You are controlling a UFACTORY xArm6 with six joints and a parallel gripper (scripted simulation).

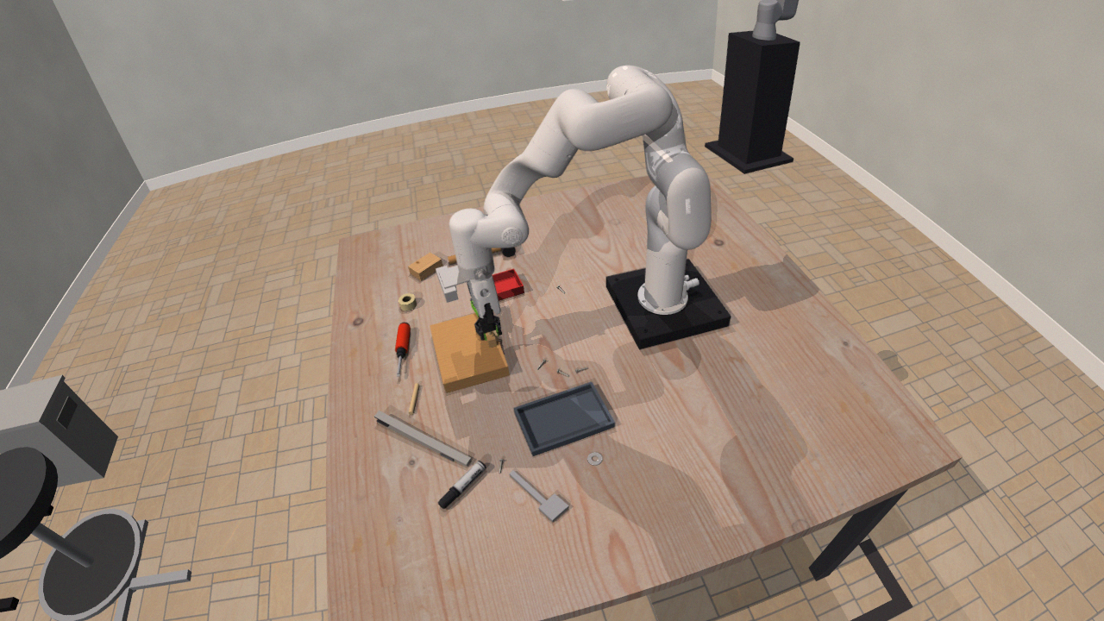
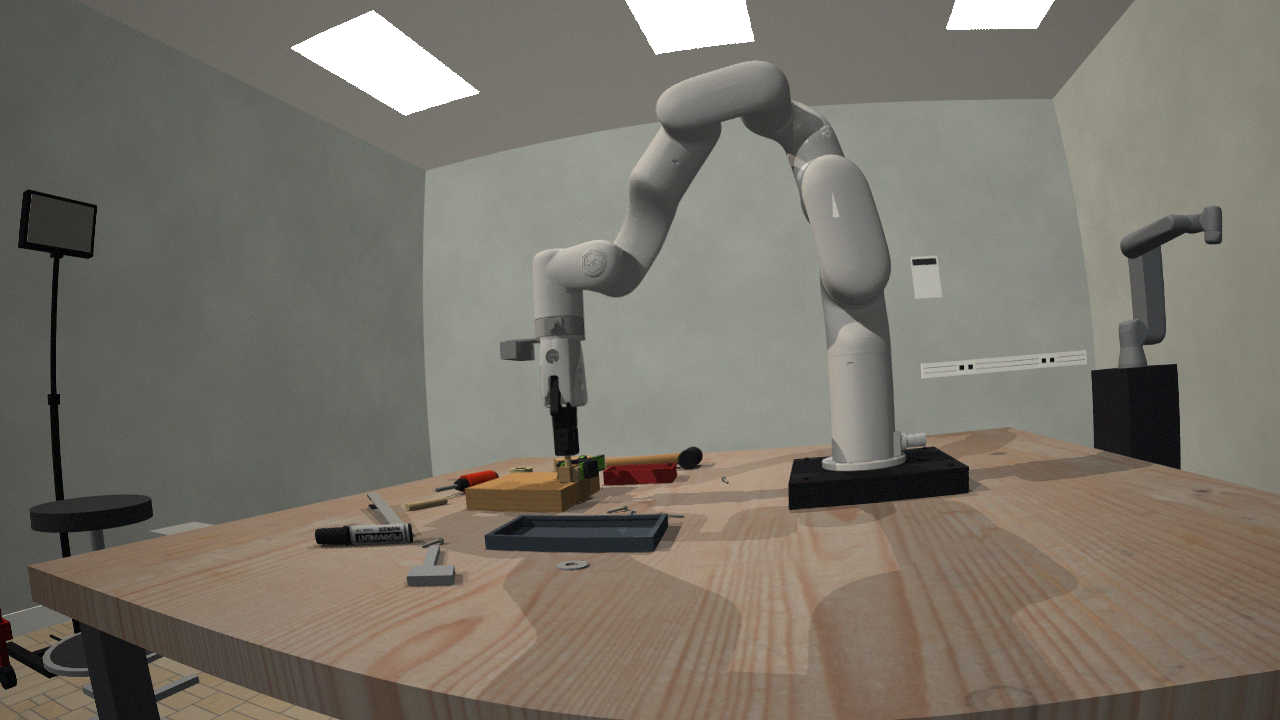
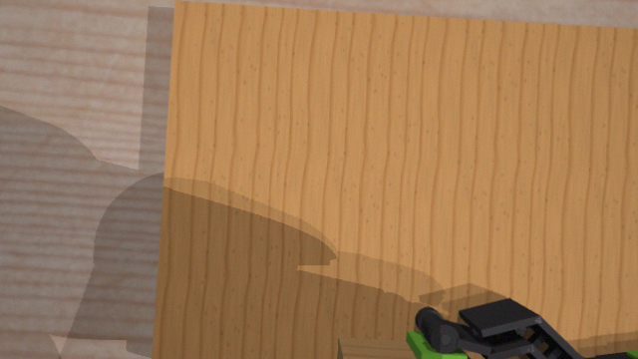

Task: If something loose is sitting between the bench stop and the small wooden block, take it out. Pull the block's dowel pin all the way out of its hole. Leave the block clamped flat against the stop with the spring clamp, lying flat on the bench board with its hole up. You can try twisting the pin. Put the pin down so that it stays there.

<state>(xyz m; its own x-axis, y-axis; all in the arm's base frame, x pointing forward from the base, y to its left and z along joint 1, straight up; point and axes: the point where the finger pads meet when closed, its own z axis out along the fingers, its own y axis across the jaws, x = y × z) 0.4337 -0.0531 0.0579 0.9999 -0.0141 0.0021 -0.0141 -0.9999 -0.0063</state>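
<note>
Right now my hand is 2 cm above the dowel pin. Round my hand: small wooden block 5 cm below; then red tray 20 cm to the right, 8 cm below, 8 cm behind; then orange bench board 7 cm below, 5 cm ahead, 1 cm to the right.
</note>
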